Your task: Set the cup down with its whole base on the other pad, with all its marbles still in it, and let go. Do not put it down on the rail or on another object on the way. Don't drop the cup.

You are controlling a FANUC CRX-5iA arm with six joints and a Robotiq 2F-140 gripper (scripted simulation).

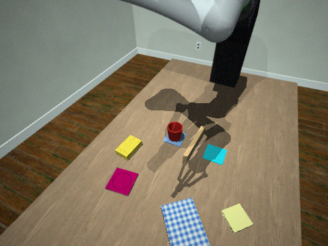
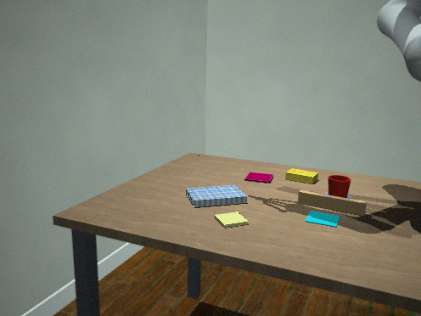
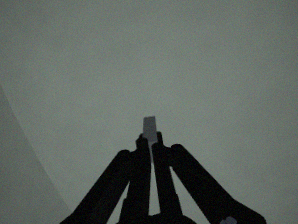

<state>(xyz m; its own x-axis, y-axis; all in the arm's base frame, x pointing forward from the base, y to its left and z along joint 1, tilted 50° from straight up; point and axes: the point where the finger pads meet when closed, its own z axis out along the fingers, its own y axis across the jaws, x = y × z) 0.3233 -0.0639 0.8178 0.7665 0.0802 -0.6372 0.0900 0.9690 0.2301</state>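
Now: the red cup 73 cm below my hand and 37 cm behind it. From my hand the other things lie so: yellow sponge (74 cm below, 22 cm behind, 17 cm to the right); then cyan pad (77 cm below, 34 cm behind, 21 cm to the left); then wooden rail (75 cm below, 35 cm behind, 10 cm to the left).
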